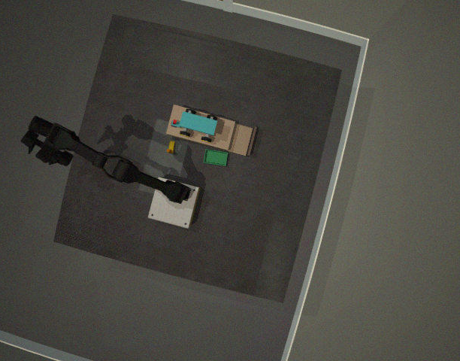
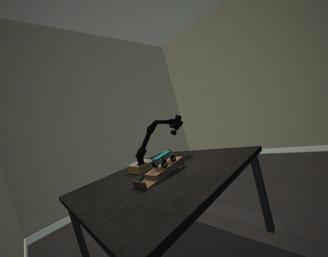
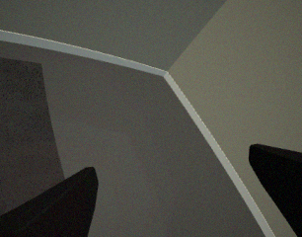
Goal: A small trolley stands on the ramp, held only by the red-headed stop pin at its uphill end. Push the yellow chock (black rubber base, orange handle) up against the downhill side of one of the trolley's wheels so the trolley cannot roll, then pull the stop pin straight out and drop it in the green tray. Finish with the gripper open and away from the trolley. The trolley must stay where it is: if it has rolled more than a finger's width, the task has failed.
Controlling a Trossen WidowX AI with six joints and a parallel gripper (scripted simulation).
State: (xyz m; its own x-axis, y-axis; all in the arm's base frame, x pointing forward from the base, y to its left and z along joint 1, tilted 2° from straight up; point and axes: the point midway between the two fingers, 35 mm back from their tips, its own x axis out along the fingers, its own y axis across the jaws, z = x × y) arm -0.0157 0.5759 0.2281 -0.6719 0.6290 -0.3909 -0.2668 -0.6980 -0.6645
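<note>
Now: the yellow chock 46 cm to the right of my gripper tip, 26 cm below it and 23 cm ahead of it. From my gripper tip the other things lie so: red-headed stop pin 47 cm to the right, 34 cm ahead, 15 cm below; then teal trolley 58 cm to the right, 37 cm ahead, 17 cm below; then raised end wall 85 cm to the right, 38 cm ahead, 25 cm below.
</note>
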